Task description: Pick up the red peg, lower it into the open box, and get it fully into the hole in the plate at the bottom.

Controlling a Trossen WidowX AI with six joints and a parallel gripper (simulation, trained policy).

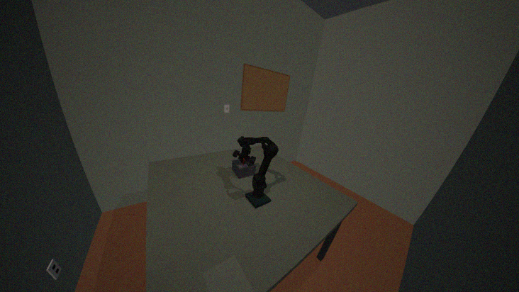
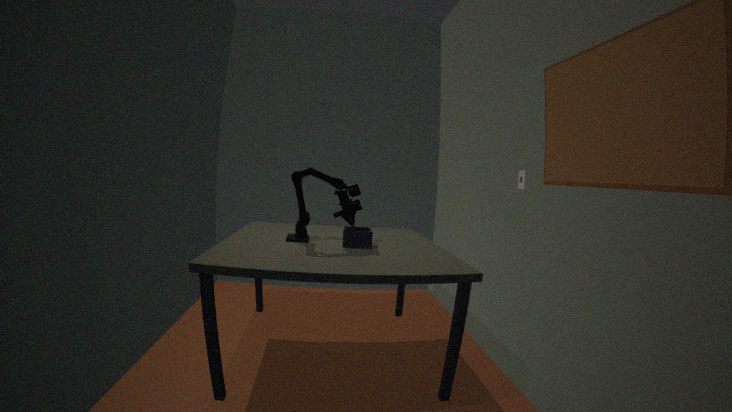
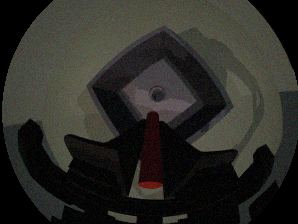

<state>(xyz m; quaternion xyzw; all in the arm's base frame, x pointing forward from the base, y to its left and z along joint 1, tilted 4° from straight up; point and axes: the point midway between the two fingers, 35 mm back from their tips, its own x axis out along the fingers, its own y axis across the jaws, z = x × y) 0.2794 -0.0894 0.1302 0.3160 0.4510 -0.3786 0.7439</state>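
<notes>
My gripper tip is now 7 cm above the plate, 3 cm to the left of it and 2 cm short of it. Round my gripper tip: red peg (2 cm above, 1 cm to the left, 1 cm behind); then box (9 cm below, 3 cm to the right, 2 cm ahead).
</notes>
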